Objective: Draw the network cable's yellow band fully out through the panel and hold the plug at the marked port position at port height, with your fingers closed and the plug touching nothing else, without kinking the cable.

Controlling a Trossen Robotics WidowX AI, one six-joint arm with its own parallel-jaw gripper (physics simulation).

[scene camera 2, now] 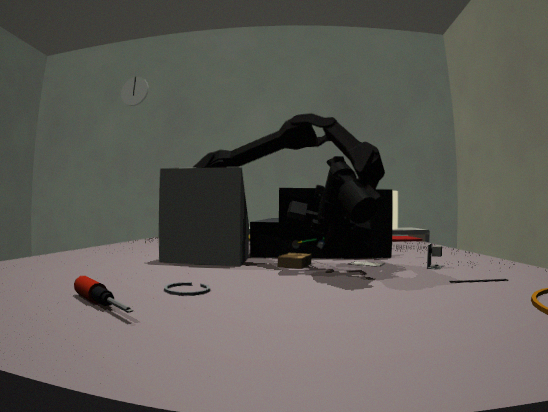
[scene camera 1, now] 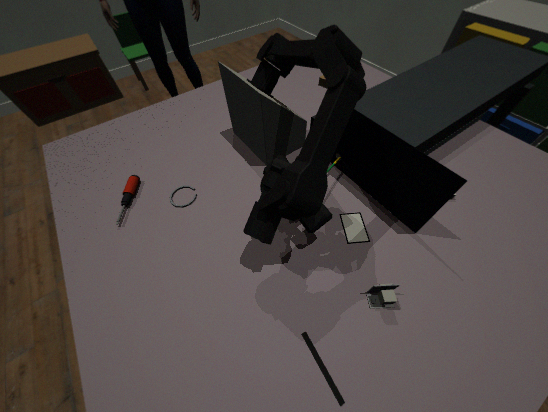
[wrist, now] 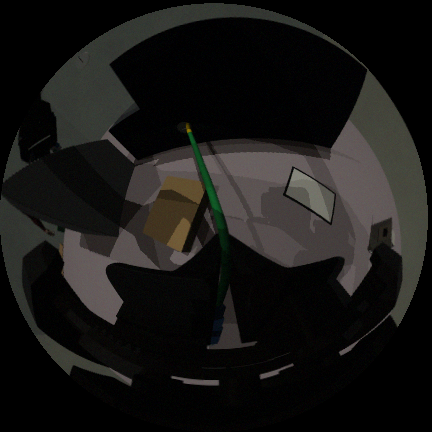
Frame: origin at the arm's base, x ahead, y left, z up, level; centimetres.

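Where they show: gripper, between the fingertips: (scene camera 2: 320, 249) (wrist: 221, 238); arm's base, origin of its link: (scene camera 2: 202, 194) (scene camera 1: 259, 89).
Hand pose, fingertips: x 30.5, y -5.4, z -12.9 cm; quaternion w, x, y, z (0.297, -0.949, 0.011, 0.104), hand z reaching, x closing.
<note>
Each offset is from my fingertips to the centre of the thing. "*": to the spot under its first point.
The green network cable {* dx -3.8, dy +11.4, dz +1.1 cm} (scene camera 1: 331, 166) (scene camera 2: 308, 241) (wrist: 212, 192) runs from a hole in the black panel {dx +5.2, dy +17.1, dz +5.4 cm} (scene camera 1: 400, 180) (scene camera 2: 372, 225) (wrist: 240, 75) to my gripper (wrist: 221, 238). My gripper is shut on the cable, above the table. The yellow band {* dx -4.9, dy +14.6, dz +0.6 cm} (scene camera 1: 337, 160) (scene camera 2: 300, 242) (wrist: 188, 128) shows at the hole; whether its far end is clear of the panel I cannot tell. The blue plug {dx -0.1, dy -6.6, dz +1.9 cm} (wrist: 217, 325) shows between my fingers in the wrist view. The cable bends gently, with no sharp kink visible. My fingers are mostly hidden in scene camera 1. I cannot tell which mark is the port position.
A tan block {dx -6.1, dy +3.3, dz -3.2 cm} (scene camera 2: 294, 260) (wrist: 172, 215) lies left of the cable. A grey upright board (scene camera 1: 250, 115) (scene camera 2: 200, 215) (wrist: 75, 185), a white black-edged rectangle {* dx +12.7, dy +6.5, dz -4.4 cm} (scene camera 1: 355, 228) (wrist: 311, 195), a small bracket {dx +28.1, dy -1.3, dz -1.7 cm} (scene camera 1: 389, 296) (scene camera 2: 436, 251) (wrist: 381, 232), a screwdriver {dx -29.1, dy -40.7, dz -3.0 cm} (scene camera 1: 131, 186) (scene camera 2: 87, 287) and a black bar {dx +30.6, dy -19.0, dz -4.4 cm} (scene camera 1: 322, 367) are around.
</note>
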